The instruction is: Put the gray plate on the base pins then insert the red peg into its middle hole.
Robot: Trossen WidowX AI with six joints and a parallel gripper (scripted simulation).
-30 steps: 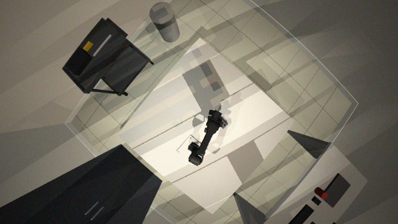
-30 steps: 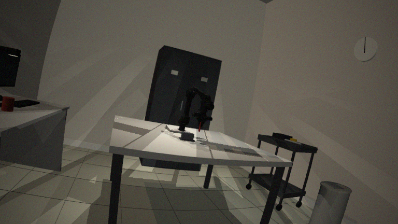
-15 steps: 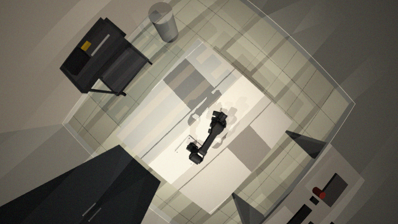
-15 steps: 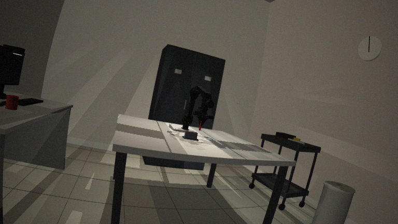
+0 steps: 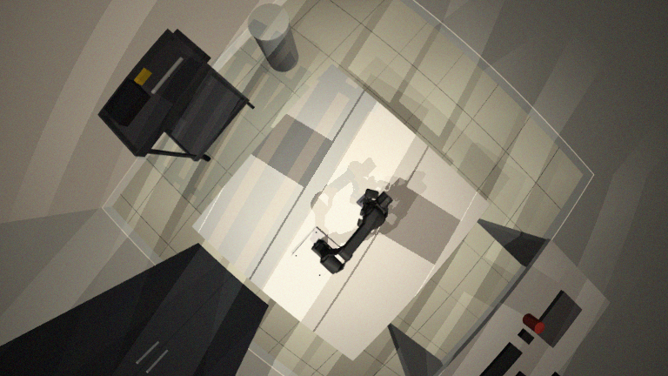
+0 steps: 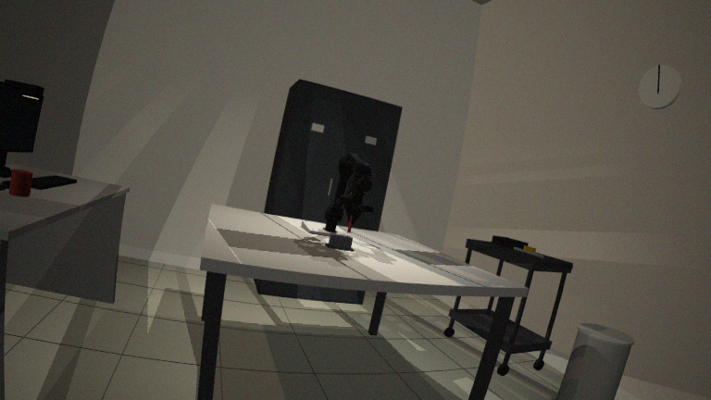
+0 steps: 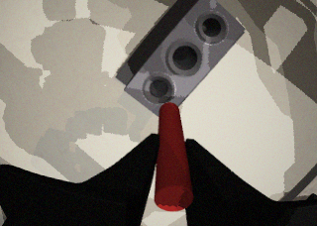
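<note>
The gray plate is 10 mm ahead of my gripper tip, 40 mm to the right of it and 70 mm below it. From my gripper tip the other things lie so: red peg (right at my gripper tip); dark base (10 mm ahead, 40 mm to the right, 110 mm below).
</note>
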